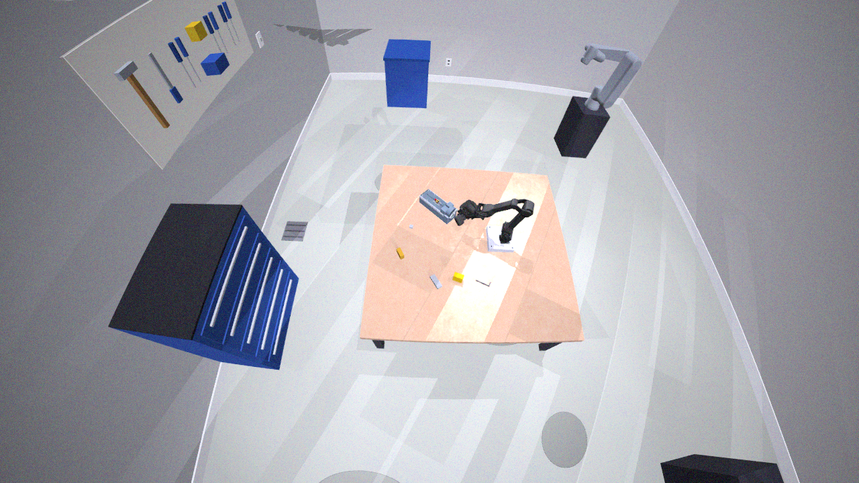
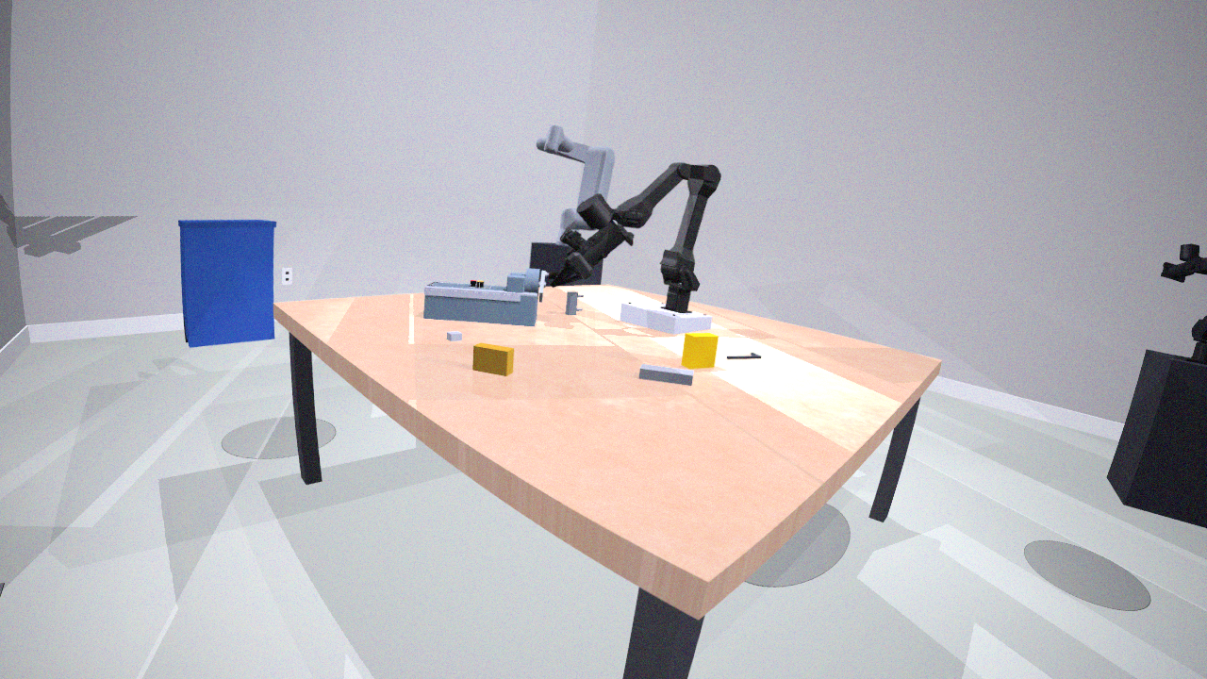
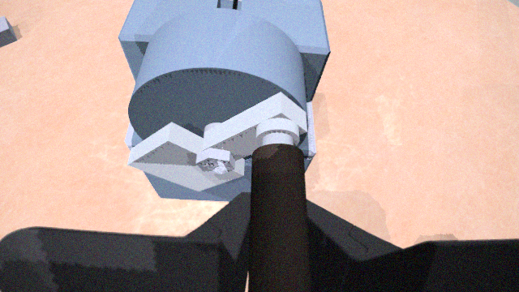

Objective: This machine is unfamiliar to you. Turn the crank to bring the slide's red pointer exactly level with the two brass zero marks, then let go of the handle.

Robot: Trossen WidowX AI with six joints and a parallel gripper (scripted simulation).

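The crank lies 20 mm above my gripper tip, 10 mm to the left of it and 10 mm ahead of it. Also, from my gripper tip: red pointer: 140 mm ahead, 120 mm to the right; then grey cube: 300 mm ahead, 80 mm below, 50 mm to the left; then dark brown handle: 20 mm above, 10 mm to the left, 10 mm behind.
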